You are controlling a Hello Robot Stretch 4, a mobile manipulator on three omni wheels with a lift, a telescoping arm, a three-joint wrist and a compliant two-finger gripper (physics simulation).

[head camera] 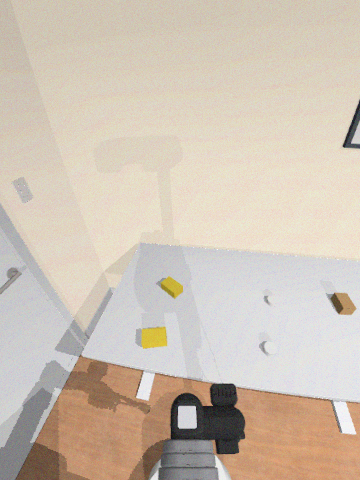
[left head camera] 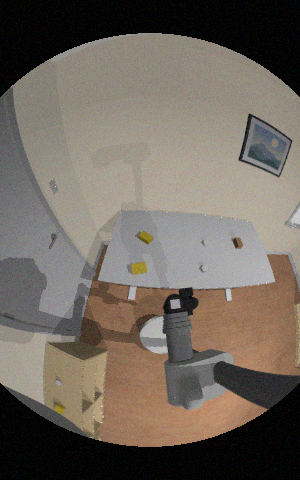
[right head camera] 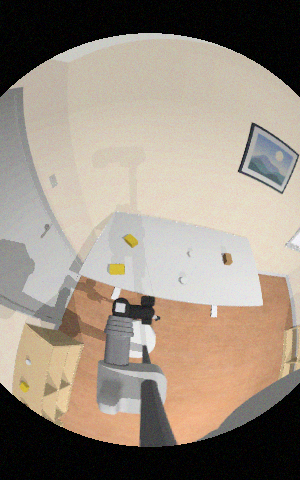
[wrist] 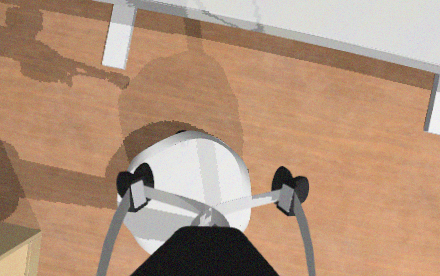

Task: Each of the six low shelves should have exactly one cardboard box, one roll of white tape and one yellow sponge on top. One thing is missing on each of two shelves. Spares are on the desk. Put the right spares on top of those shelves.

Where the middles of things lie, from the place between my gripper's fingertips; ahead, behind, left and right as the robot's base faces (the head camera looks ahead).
Labels:
The framed picture [right head camera: 263, 159] is 80 cm ahead of my hand, 93 cm to the right of it and 86 cm above it.

